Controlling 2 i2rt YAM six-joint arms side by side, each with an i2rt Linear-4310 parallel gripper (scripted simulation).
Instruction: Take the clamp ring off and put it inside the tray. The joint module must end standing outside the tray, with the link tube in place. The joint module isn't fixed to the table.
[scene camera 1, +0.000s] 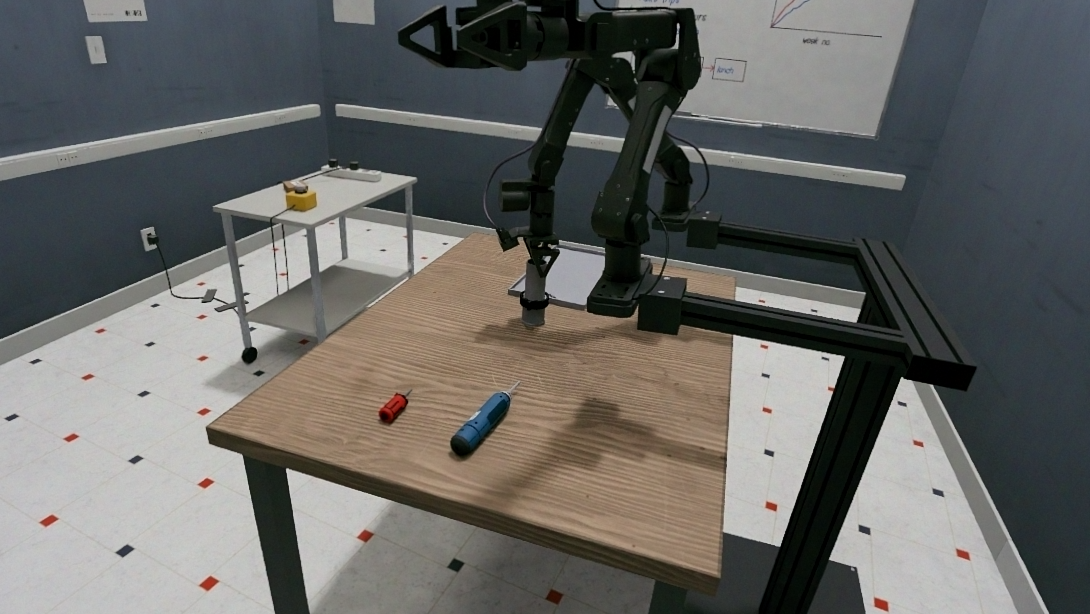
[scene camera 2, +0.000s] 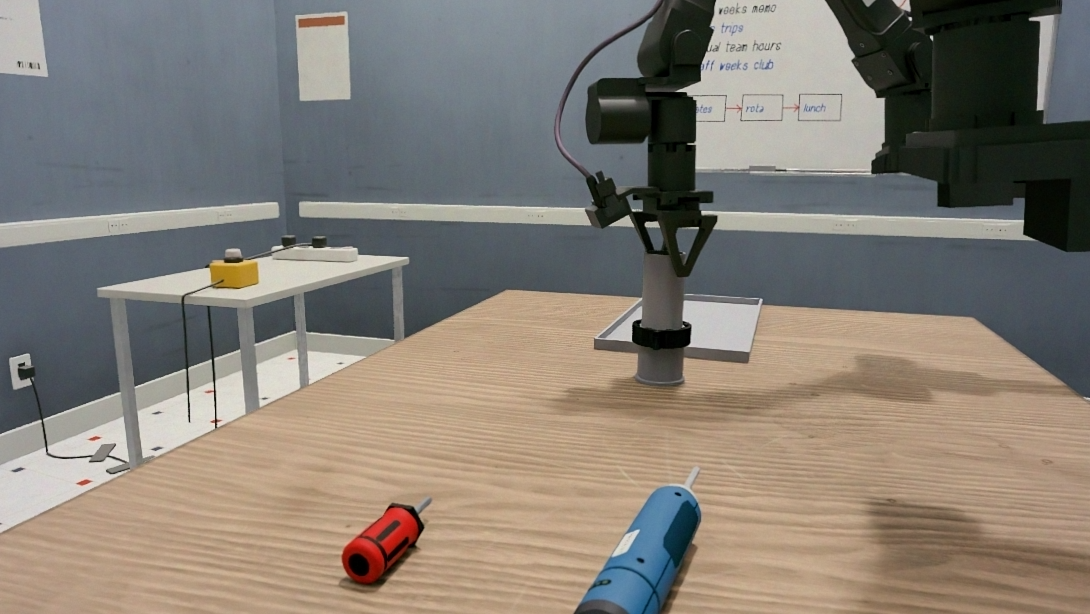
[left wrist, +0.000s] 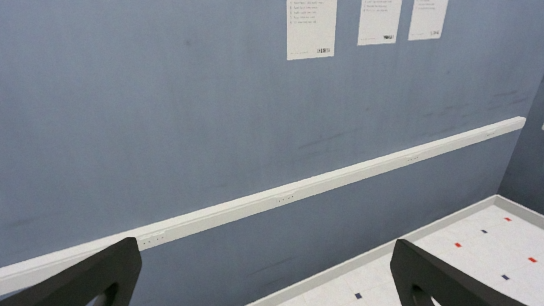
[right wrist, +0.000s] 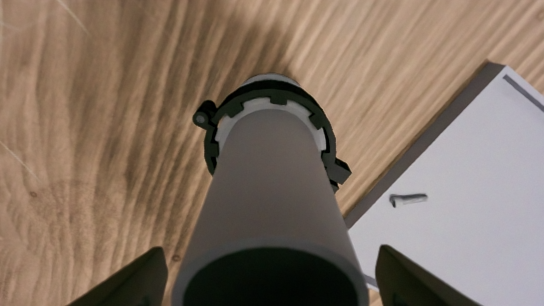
Scene:
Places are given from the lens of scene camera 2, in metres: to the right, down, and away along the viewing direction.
my right gripper (scene camera 2: 670, 272): 0.15, -0.04, 0.87
grey link tube (scene camera 2: 663, 292): 0.14, -0.02, 0.85

